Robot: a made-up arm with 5 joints.
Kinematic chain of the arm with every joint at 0, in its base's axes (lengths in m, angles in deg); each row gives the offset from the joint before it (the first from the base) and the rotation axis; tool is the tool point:
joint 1: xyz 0 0 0.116 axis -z
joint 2: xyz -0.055 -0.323 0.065 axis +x
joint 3: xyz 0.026 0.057 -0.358 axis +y
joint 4: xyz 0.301 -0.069 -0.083 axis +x
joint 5: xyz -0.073 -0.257 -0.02 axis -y
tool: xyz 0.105 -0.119 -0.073
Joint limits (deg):
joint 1: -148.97..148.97
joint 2: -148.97..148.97
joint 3: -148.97..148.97
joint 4: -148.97..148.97
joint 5: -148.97..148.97
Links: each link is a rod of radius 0.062 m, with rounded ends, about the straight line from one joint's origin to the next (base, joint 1, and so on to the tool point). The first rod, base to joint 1, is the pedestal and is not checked.
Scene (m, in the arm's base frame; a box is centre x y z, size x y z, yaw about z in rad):
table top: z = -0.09
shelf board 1: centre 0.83 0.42 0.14 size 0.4 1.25 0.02 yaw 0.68
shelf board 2: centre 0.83 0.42 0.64 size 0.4 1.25 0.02 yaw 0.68
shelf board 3: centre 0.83 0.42 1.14 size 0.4 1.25 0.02 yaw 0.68
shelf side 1: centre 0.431 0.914 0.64 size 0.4 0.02 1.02 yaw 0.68
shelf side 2: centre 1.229 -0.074 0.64 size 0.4 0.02 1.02 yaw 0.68
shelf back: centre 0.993 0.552 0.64 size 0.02 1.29 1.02 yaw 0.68
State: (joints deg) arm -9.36 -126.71 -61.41 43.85 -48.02
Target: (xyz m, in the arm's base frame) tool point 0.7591 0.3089 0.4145
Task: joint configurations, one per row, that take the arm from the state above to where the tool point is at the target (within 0.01 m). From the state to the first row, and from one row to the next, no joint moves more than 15 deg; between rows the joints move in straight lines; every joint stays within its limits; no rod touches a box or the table.
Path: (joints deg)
1: -22.13 -124.58 -61.00 47.16 -47.13
2: -34.91 -122.45 -60.58 50.47 -46.23
3: -47.68 -120.32 -60.17 53.78 -45.34
4: -60.46 -118.19 -59.75 57.08 -44.44
5: -73.23 -116.07 -59.34 60.39 -43.55

